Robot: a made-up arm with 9 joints. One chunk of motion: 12 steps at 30 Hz.
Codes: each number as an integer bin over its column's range. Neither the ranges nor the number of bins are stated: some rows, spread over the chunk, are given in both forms.
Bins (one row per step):
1: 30 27 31 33 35 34
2: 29 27 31 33 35 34
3: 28 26 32 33 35 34
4: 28 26 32 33 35 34
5: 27 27 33 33 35 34
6: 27 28 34 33 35 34
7: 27 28 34 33 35 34
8: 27 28 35 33 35 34
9: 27 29 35 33 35 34
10: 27 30 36 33 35 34
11: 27 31 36 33 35 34
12: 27 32 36 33 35 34
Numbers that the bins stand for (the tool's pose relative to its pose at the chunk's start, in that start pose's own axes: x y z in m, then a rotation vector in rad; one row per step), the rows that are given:
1: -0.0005 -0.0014 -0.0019 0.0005 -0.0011 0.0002
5: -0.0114 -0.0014 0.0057 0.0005 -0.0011 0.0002
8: -0.0114 0.0022 0.0133 0.0005 -0.0011 0.0002
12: -0.0114 0.0168 0.0171 0.0005 -0.0011 0.0002
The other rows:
2: -0.0041 -0.0014 -0.0019 0.0005 -0.0011 0.0002
3: -0.0078 -0.0051 0.0019 0.0005 -0.0011 0.0002
4: -0.0078 -0.0051 0.0019 0.0005 -0.0011 0.0002
6: -0.0114 0.0022 0.0095 0.0005 -0.0011 0.0002
7: -0.0114 0.0022 0.0095 0.0005 -0.0011 0.0002
9: -0.0114 0.0059 0.0133 0.0005 -0.0011 0.0002
10: -0.0114 0.0095 0.0171 0.0005 -0.0011 0.0002
11: -0.0114 0.0132 0.0171 0.0005 -0.0011 0.0002

